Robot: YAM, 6 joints.
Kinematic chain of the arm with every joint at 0, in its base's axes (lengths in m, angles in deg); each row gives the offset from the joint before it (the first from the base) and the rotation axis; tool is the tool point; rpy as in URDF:
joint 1: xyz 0 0 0.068 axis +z
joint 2: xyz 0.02 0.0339 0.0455 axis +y
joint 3: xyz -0.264 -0.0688 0 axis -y
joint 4: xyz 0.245 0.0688 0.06 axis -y
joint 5: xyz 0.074 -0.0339 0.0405 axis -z
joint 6: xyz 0.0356 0 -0.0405 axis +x
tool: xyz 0 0 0 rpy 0 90 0
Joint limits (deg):
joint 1: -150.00..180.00
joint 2: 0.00..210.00
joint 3: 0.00..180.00
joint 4: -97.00..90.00
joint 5: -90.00..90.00
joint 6: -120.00..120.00
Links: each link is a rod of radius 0.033 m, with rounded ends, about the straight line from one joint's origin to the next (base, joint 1, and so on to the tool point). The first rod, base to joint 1, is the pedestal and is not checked.
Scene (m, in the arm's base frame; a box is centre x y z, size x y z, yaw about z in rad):
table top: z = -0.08
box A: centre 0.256 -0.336 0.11 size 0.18 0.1 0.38 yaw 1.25
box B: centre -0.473 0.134 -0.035 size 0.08 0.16 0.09 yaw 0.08
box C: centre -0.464 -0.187 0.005 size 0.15 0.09 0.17 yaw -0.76
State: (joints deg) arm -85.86 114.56 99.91 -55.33 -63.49 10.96
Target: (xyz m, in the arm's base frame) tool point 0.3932 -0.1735 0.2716
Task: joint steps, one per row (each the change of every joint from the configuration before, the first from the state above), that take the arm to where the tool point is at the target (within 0.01 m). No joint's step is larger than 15 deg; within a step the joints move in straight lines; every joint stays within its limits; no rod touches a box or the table.
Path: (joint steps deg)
1: 9.52 -12.35 13.30 -11.64 -4.44 -3.15
2: 9.53 -12.36 13.30 -11.64 -4.44 -3.16
3: 9.52 -12.35 13.30 -11.64 -4.45 -3.15
4: 9.72 13.15 -11.93 12.54 3.84 3.15
5: 9.72 13.14 -11.94 12.54 3.84 3.16
6: 9.72 13.14 -11.94 12.53 3.84 3.15

